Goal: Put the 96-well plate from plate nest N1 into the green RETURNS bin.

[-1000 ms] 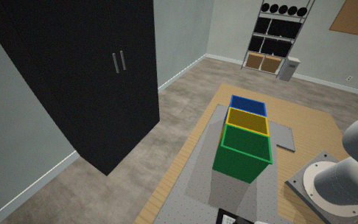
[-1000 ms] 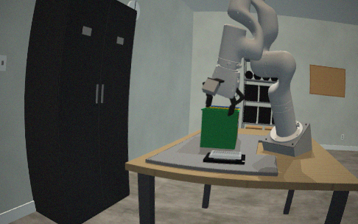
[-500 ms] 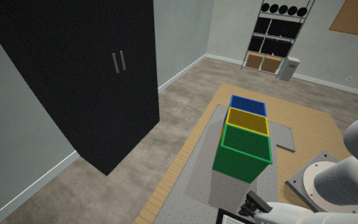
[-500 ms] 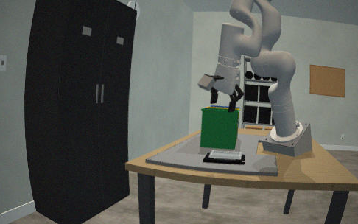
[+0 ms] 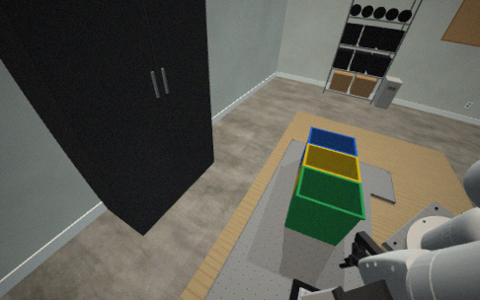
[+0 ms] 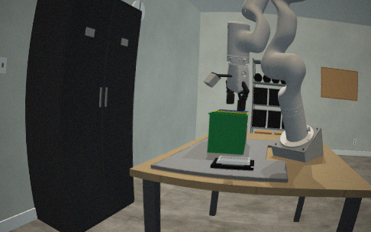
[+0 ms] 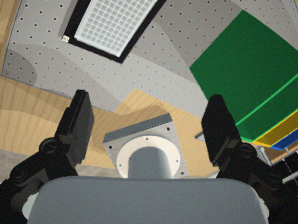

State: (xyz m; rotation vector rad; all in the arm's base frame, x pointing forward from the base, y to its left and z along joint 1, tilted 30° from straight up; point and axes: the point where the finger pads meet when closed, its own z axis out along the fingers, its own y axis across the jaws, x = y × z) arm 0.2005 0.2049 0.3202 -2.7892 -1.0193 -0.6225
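The white 96-well plate lies 10 mm behind my hand and 210 mm below it. The rest, counted from my hand: black plate nest: 10 mm behind, 220 mm below; yellow bin: 140 mm ahead, 370 mm to the right, 140 mm below; green bin: 110 mm ahead, 240 mm to the right, 140 mm below.
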